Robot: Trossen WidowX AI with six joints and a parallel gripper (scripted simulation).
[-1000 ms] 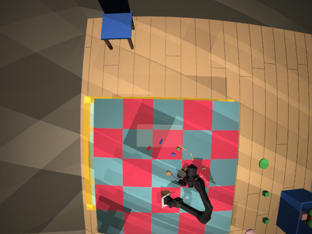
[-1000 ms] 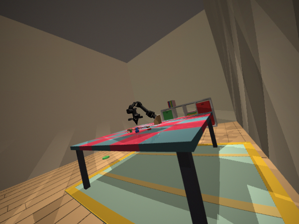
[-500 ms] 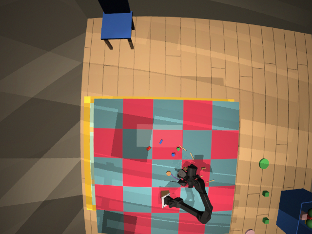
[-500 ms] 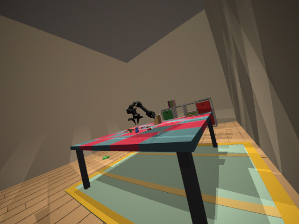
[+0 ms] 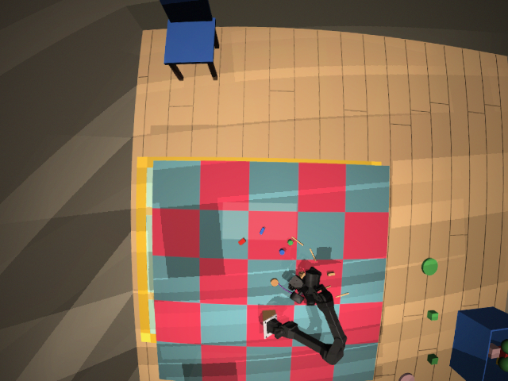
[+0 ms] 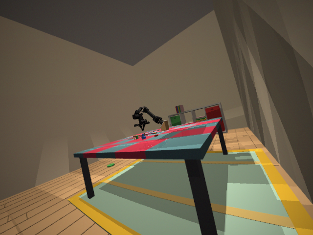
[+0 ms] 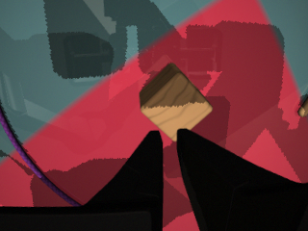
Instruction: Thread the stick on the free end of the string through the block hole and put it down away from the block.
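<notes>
Right now my gripper tip is 10 mm short of the wooden block, 10 mm to the left of it and 40 mm above it. Also, from my gripper tip: small wooden piece 170 mm to the right, 50 mm below; then round wooden button 30 mm behind, 140 mm to the left, 50 mm below; then loose stick 120 mm ahead, 60 mm to the right, 60 mm below.
</notes>
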